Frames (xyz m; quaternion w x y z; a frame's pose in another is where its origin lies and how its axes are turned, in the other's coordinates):
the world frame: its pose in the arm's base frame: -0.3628 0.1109 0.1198 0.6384 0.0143 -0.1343 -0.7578
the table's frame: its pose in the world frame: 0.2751 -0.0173 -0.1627 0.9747 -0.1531 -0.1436 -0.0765
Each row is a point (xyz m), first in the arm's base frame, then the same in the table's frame.
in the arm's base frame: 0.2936 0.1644 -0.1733
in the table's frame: -0.5985 0.5135 0.0954
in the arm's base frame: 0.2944 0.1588 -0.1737
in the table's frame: -0.5942 0.5163 0.0931
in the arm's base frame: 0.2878 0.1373 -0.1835
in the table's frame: -0.5777 0.5187 0.0750
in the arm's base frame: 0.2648 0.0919 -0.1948
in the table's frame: -0.5362 0.5149 0.0437
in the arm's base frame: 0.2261 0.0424 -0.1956
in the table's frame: -0.4816 0.4979 0.0177
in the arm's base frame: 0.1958 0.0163 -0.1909
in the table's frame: -0.4474 0.4796 0.0069
